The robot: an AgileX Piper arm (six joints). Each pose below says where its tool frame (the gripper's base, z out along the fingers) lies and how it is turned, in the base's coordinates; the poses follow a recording.
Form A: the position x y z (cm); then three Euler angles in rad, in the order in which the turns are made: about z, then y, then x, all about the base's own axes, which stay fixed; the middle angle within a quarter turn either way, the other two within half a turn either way.
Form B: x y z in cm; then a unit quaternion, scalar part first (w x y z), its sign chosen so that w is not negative. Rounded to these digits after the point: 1 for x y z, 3 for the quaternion.
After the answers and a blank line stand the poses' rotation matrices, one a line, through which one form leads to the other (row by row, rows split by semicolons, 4 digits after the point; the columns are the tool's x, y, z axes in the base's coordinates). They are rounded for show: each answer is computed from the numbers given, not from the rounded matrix.
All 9 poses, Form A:
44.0 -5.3 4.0 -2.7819 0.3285 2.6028
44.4 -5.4 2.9 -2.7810 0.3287 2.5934
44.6 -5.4 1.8 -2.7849 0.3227 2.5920
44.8 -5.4 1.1 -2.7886 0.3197 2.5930
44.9 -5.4 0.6 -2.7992 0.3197 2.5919
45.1 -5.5 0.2 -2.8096 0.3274 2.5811
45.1 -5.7 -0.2 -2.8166 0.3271 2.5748
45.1 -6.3 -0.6 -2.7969 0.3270 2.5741
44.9 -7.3 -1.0 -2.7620 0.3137 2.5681
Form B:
44.0 -5.3 4.0 0.202 0.127 0.943 -0.230
44.4 -5.4 2.9 0.203 0.127 0.942 -0.234
44.6 -5.4 1.8 0.200 0.126 0.943 -0.236
44.8 -5.4 1.1 0.198 0.124 0.943 -0.236
44.9 -5.4 0.6 0.197 0.119 0.944 -0.238
45.1 -5.5 0.2 0.200 0.112 0.943 -0.243
45.1 -5.7 -0.2 0.199 0.108 0.942 -0.247
45.1 -6.3 -0.6 0.201 0.118 0.941 -0.245
44.9 -7.3 -1.0 0.200 0.135 0.939 -0.246

-0.8860 0.3332 0.3226; 0.1472 0.8617 -0.4857; -0.4398 -0.3828 -0.8124
-0.8856 0.3339 0.3228; 0.1437 0.8579 -0.4932; -0.4417 -0.3904 -0.8078
-0.8887 0.3312 0.3171; 0.1425 0.8569 -0.4954; -0.4358 -0.3950 -0.8087
-0.8908 0.3282 0.3143; 0.1412 0.8573 -0.4951; -0.4319 -0.3966 -0.8100
-0.8942 0.3187 0.3143; 0.1316 0.8583 -0.4960; -0.4278 -0.4021 -0.8095
-0.8952 0.3086 0.3216; 0.1144 0.8565 -0.5034; -0.4308 -0.4138 -0.8020
-0.8974 0.3024 0.3213; 0.1059 0.8546 -0.5085; -0.4283 -0.4223 -0.7989
-0.8913 0.3200 0.3212; 0.1224 0.8520 -0.5090; -0.4366 -0.4144 -0.7986
-0.8835 0.3525 0.3086; 0.1558 0.8423 -0.5161; -0.4418 -0.4079 -0.7990

